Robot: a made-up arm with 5 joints.
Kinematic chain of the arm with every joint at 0, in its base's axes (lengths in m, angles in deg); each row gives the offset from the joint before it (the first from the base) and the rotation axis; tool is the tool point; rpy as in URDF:
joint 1: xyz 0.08 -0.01 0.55 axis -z
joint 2: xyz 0.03 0 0.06 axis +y
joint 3: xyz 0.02 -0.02 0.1 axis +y
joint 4: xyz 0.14 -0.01 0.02 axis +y
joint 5: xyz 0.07 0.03 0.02 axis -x
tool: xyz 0.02 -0.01 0 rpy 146.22 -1.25 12.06
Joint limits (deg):
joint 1: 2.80..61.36
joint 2: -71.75..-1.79
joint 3: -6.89..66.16
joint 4: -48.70..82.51
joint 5: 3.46..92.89
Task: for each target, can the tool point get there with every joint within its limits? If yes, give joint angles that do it. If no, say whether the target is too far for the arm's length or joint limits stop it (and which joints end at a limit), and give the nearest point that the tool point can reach.
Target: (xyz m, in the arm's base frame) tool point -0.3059 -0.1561 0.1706
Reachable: no: too far | nearest point 0.1140 -0.0926 0.5079 | short by 0.542 m
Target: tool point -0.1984 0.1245 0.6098
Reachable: no: joint limits stop it (at a limit: joint 2, joint 3, joint 4) | nearest point -0.0363 0.0462 0.8549 | short by 0.304 m
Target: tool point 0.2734 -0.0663 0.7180
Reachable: yes | joints 14.21 -39.82 26.77 50.15 45.09
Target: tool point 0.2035 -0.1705 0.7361
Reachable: yes | joints 49.73 -38.00 21.33 46.20 17.76
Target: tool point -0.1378 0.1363 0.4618
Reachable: no: joint limits stop it (at a limit: joint 1, joint 2, joint 3, joint 4, joint 5) | nearest point 0.1006 -0.0686 0.5266 | short by 0.321 m
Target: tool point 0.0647 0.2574 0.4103
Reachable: no: joint limits stop it (at a limit: joint 1, joint 2, joint 3, joint 4, joint 5) | nearest point 0.1464 -0.0127 0.5187 | short by 0.302 m
